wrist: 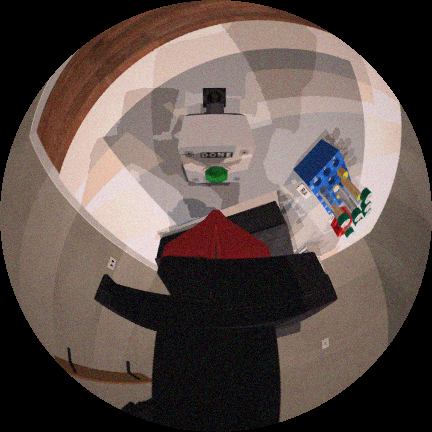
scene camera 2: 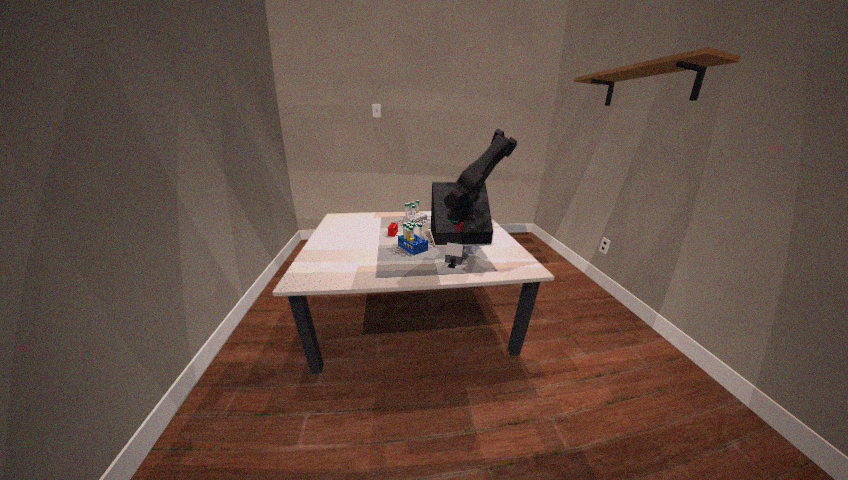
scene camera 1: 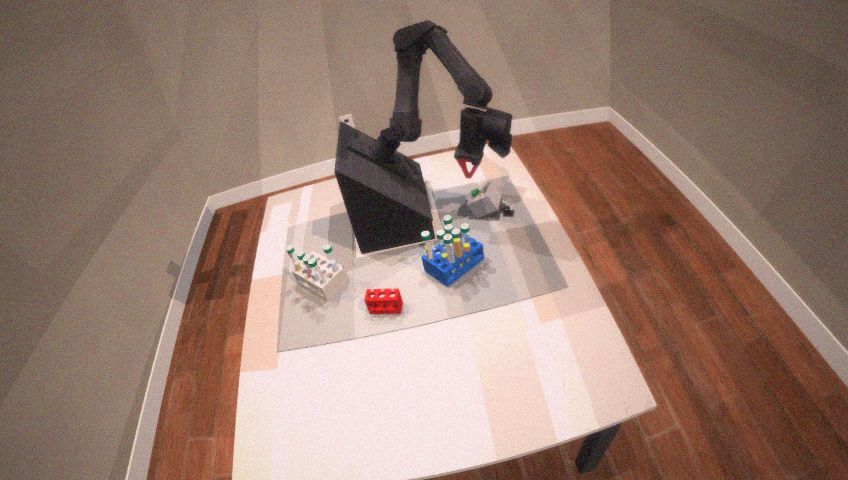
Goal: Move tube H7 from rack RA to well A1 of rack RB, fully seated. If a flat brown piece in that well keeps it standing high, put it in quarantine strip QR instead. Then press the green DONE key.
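Frame: origin at the arm's base, x ahead, y left, z up, level; centimetres.
Seen in the pictures: gripper, between the fingertips: (wrist: 215, 215) (scene camera 2: 458, 232) (scene camera 1: 468, 177); arm's base, origin of its link: (scene camera 1: 376, 158).
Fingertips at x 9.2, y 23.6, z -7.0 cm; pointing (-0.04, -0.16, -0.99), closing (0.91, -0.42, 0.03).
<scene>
Pixels of each thing's middle, then the offset from my fingertips to it. "*": a spot on its surface instead. Level surfaces: height alone.
- green DONE key, middle of its body: (wrist: 215, 172) (scene camera 1: 476, 193) dx +0.9, dy +1.5, dz -5.0 cm
- box, middle of its body: (wrist: 215, 148) (scene camera 1: 484, 200) (scene camera 2: 455, 250) dx +1.8, dy +3.5, dz -7.2 cm
- Blue rack RA, middle of its body: (wrist: 327, 179) (scene camera 1: 453, 257) (scene camera 2: 412, 243) dx +20.0, dy -9.1, dz -8.9 cm
- Red strip QR, middle of its body: (scene camera 1: 383, 301) (wrist: 341, 221) (scene camera 2: 393, 229) dx +29.6, dy -27.5, dz -8.9 cm
- black connector, a spot on its surface: (wrist: 214, 96) (scene camera 1: 507, 206) * dx +4.5, dy +9.5, dz -8.8 cm
- grey mat, height of its surface: dz -11.5 cm
- white table, height of its surface: dz -11.7 cm
My gripper (scene camera 1: 469, 176) (wrist: 215, 215) is shut with its red fingertips together and empty, in the air above and a little behind the grey DONE box. The green DONE key (scene camera 1: 474, 192) (wrist: 216, 174) is on the sloped face of the box (scene camera 1: 484, 203) (scene camera 2: 454, 252) (wrist: 216, 131). Blue rack RA (scene camera 1: 453, 268) (scene camera 2: 412, 244) (wrist: 316, 162) holds several green-capped tubes. White rack RB (scene camera 1: 321, 283) holds several green-capped tubes at the left in the first scene view. Red strip QR (scene camera 1: 383, 301) (scene camera 2: 392, 228) (wrist: 341, 226) has open holes on top. Tube H7's label cannot be read in any view.
The black arm base (scene camera 1: 383, 199) (scene camera 2: 461, 208) stands beside the DONE box and behind the racks. A black connector (scene camera 1: 507, 210) (wrist: 214, 96) sticks out from the box. The grey mat (scene camera 1: 416, 312) lies under the racks on the white table (scene camera 1: 380, 392).
</scene>
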